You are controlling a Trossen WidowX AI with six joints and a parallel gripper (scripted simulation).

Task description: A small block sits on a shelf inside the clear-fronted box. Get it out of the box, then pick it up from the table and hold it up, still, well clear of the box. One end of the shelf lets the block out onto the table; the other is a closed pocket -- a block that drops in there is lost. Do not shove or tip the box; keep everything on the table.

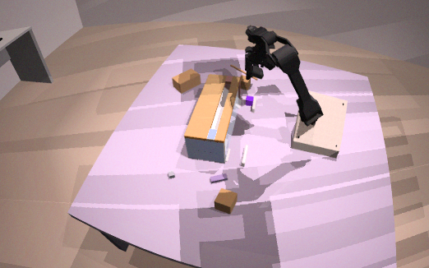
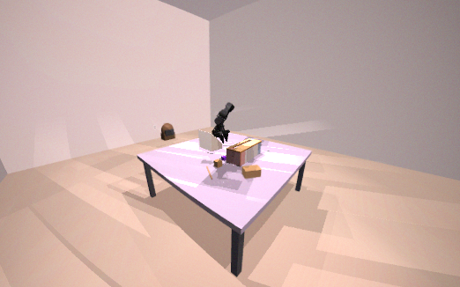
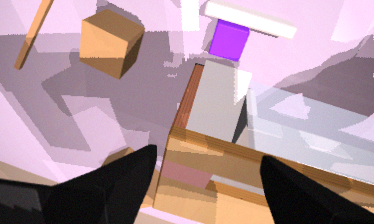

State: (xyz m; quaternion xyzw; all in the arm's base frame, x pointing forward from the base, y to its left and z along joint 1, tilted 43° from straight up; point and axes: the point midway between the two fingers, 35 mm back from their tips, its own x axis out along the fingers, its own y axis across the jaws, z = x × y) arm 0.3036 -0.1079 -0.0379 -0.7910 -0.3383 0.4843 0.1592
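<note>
The purple block is 15 cm below my gripper tip and 2 cm behind it. Also, from my gripper tip: thin wooden rod: 24 cm to the right, 16 cm below, 9 cm ahead; orange cube: 14 cm below, 12 cm to the right, 5 cm ahead; clear-fronted box: 17 cm to the left, 10 cm below, 3 cm ahead.
</note>
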